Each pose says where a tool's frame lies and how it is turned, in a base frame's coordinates. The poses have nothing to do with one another.
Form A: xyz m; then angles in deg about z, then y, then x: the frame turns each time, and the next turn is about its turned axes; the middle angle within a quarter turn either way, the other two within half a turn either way.
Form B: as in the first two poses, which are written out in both.
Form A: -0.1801, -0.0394, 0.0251, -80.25, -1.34, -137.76
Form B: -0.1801, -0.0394, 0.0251, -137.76, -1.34, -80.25
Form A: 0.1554, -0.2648, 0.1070, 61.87, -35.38, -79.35
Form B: 0.1554, -0.2648, 0.1070, -79.35, -35.38, 61.87
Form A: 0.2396, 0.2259, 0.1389, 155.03, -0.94, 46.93
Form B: 0.2396, 0.2259, 0.1389, 46.93, -0.94, 155.03
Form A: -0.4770, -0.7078, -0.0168, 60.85, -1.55, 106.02
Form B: -0.4770, -0.7078, -0.0168, 106.02, -1.55, 60.85
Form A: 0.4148, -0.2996, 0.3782, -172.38, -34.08, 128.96
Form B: 0.4148, -0.2996, 0.3782, 128.96, -34.08, -172.38
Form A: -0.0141, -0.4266, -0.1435, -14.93, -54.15, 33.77
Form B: -0.0141, -0.4266, -0.1435, 33.77, -54.15, -14.93
